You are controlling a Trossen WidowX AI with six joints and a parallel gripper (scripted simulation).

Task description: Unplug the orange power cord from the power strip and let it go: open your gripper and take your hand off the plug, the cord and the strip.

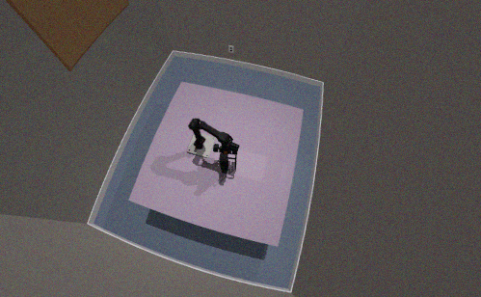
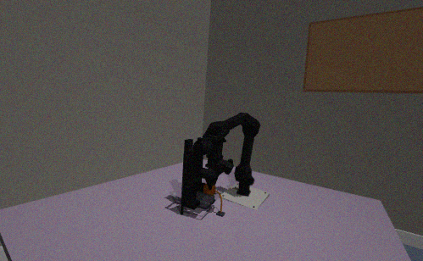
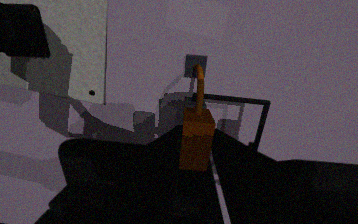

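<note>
Now: gripper tip 3 cm to the left of the orange plug. Also, from my gripper tip: black power strip (10 cm to the right, 3 cm above).
</note>
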